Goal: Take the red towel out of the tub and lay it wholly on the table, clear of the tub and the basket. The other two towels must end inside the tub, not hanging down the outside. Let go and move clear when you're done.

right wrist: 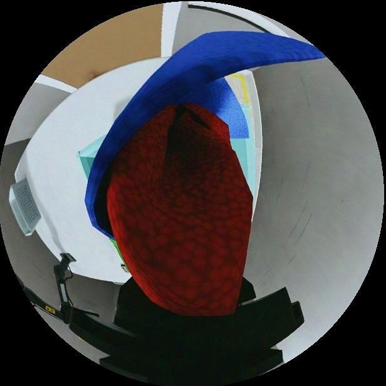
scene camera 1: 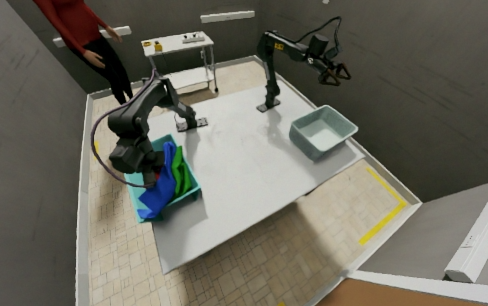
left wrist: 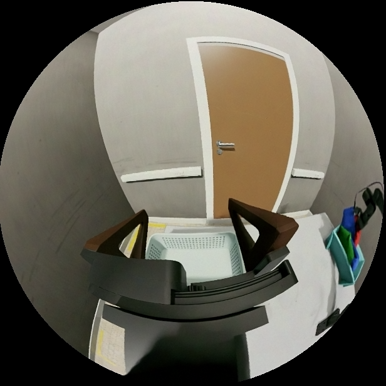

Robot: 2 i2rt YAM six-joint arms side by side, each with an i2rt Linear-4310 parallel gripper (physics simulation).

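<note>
My right gripper (scene camera 1: 151,181) is over the teal tub (scene camera 1: 195,194) (left wrist: 345,267) (right wrist: 243,157), shut on the red towel (scene camera 1: 157,175) (left wrist: 357,225) (right wrist: 185,215); its fingertips are hidden. The red towel fills the middle of the right wrist view. The blue towel (scene camera 1: 162,192) (left wrist: 348,217) (right wrist: 150,95) is drawn up against it, its lower end over the tub's near rim; I cannot tell whether it is pinched too. The green towel (scene camera 1: 180,172) (left wrist: 346,244) is bunched in the tub. My left gripper (scene camera 1: 344,80) (left wrist: 186,208) is open and empty, high behind the basket.
The grey-green basket (scene camera 1: 312,146) (left wrist: 195,237) (right wrist: 25,207) stands empty near the table's right edge in scene camera 1. The tub stands at the left edge of the white table (scene camera 1: 245,170) (right wrist: 60,165). A white cart (scene camera 1: 176,46) and a person (scene camera 1: 80,30) are behind the table.
</note>
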